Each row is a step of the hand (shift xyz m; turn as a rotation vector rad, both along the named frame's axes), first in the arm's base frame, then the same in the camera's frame.
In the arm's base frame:
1: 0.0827 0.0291 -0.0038 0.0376 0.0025 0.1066
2: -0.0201 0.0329 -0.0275 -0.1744 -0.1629 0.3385
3: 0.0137 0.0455 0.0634 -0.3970 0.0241 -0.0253
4: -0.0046 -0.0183 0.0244 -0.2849 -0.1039 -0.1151
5: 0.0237 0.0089 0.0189 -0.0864 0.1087 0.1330
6: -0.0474 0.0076 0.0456 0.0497 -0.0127 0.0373
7: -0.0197 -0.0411 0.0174 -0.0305 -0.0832 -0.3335
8: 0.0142 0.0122 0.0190 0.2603 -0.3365 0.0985
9: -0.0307 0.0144 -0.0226 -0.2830 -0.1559 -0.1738
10: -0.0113 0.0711 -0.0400 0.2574 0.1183 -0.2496
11: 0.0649 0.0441 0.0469 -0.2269 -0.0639 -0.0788
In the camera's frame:
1: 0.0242 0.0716 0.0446 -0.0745 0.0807 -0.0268
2: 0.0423 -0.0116 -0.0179 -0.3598 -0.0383 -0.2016
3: -0.0140 0.0637 -0.0450 0.0285 -0.2837 -0.2784
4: -0.0303 -0.0003 -0.0055 0.0064 -0.3117 -0.0894
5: -0.0071 0.0307 0.0028 -0.0220 0.0581 -0.1820
6: -0.0284 -0.0075 -0.0593 -0.0349 0.0476 0.0233
7: -0.0413 -0.0259 -0.0008 0.1824 -0.2278 0.1842
8: -0.0050 0.0256 -0.0057 -0.2999 0.0670 0.3103
9: 0.0258 -0.0259 -0.0180 0.0127 -0.3652 -0.0324
10: 0.0779 0.0075 -0.0256 0.2661 0.1192 0.2399
11: -0.0022 0.0914 -0.0004 0.0089 -0.2325 -0.0873

